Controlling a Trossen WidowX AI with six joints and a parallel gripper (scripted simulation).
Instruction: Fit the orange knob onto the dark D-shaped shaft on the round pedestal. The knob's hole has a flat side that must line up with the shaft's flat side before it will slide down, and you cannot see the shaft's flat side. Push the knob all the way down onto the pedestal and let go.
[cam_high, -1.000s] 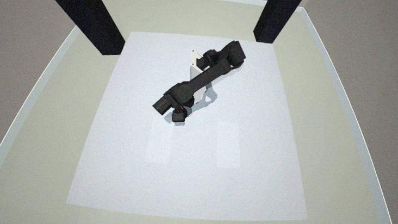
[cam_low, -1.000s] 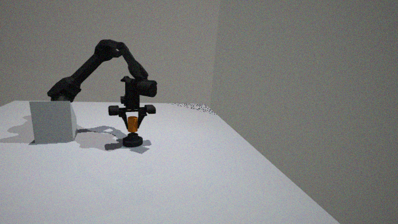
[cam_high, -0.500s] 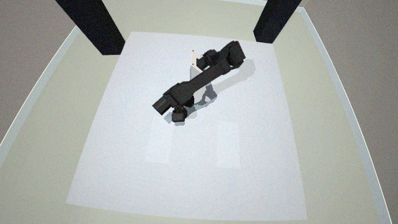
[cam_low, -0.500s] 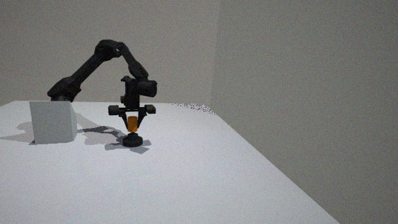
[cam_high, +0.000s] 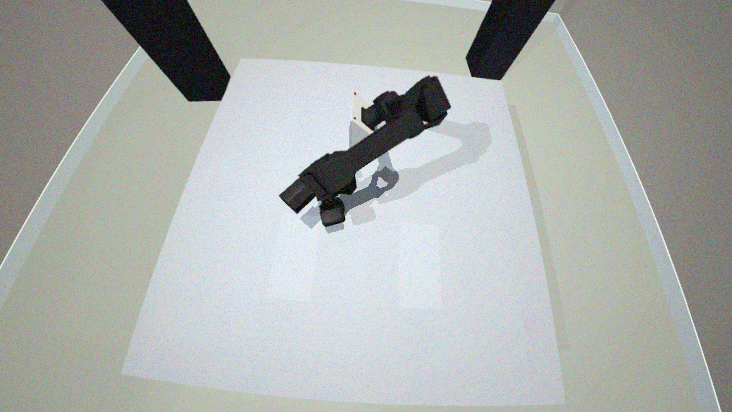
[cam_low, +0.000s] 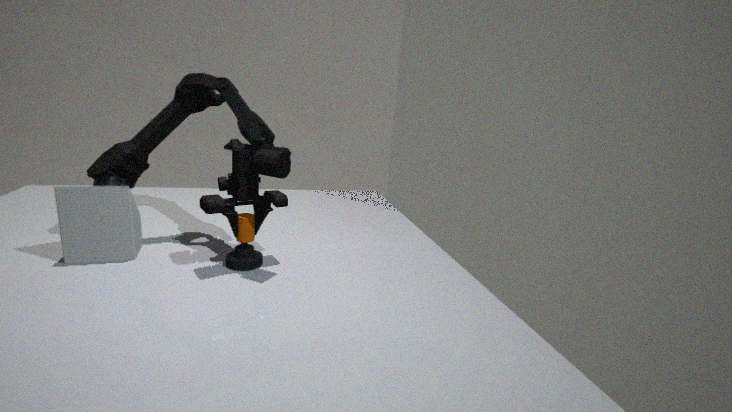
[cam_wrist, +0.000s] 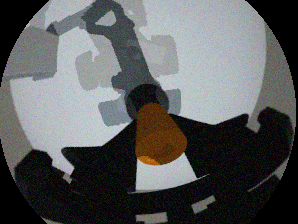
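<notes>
Right now the orange knob is 2 cm above my gripper tip. Round my gripper tip: round black pedestal: 4 cm below.
</notes>
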